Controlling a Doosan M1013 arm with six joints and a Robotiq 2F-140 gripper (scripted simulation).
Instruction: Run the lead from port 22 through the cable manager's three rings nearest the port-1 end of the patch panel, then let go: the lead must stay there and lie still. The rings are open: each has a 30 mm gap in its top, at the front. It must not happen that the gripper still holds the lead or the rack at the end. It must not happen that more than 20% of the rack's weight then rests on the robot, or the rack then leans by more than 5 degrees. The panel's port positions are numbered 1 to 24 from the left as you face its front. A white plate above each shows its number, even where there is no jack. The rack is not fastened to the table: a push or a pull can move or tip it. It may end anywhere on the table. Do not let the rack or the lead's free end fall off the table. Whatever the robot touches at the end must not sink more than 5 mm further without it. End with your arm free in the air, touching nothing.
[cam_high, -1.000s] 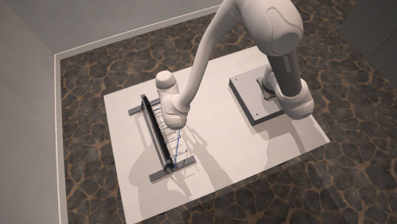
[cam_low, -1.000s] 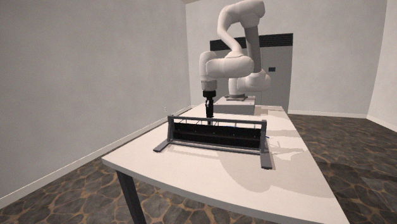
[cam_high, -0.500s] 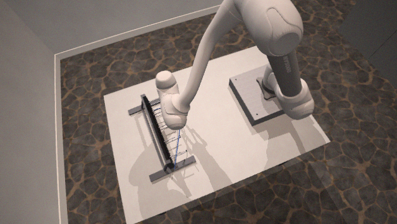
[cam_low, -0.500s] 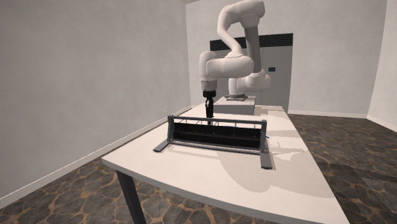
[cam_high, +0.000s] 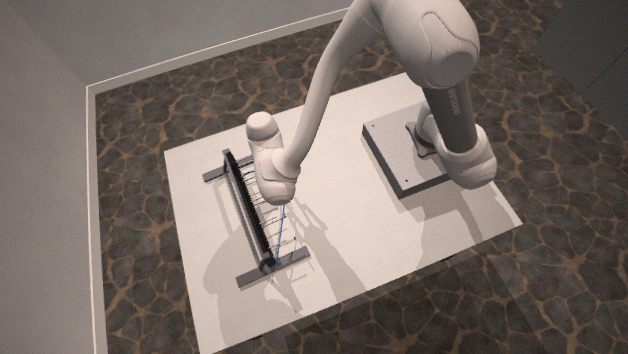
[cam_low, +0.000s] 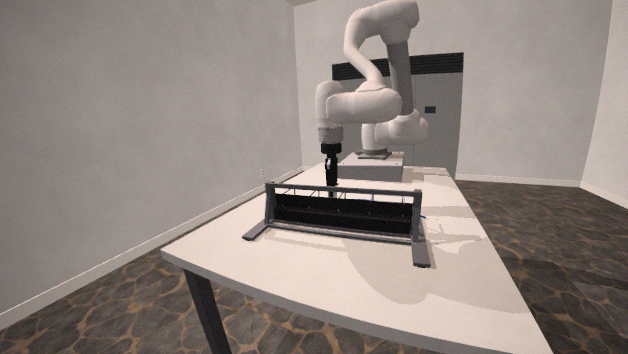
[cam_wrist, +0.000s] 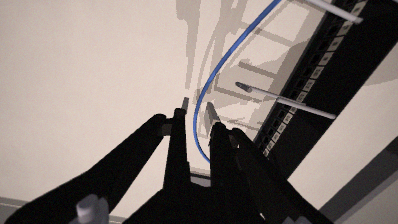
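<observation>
Now: the rack 140 mm ahead of my hand, 90 mm to the left of it and 10 mm above it.
</observation>
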